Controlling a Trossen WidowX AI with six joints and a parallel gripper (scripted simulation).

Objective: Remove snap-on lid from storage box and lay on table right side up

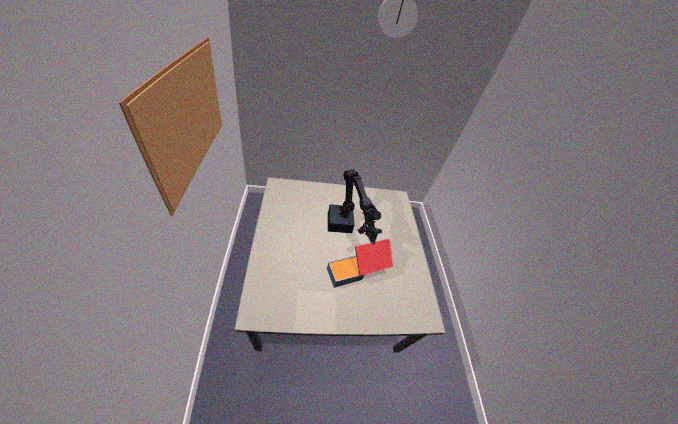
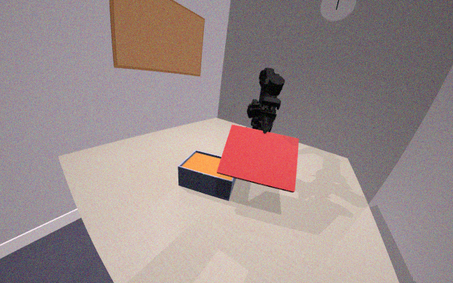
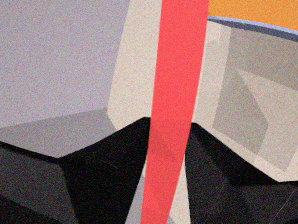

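Now: gripper tip 6 cm short of the red lid, 3 cm to the right of it and 5 cm above it. From my gripper tip the other things lie so: storage box: 12 cm ahead, 13 cm to the right, 19 cm below.
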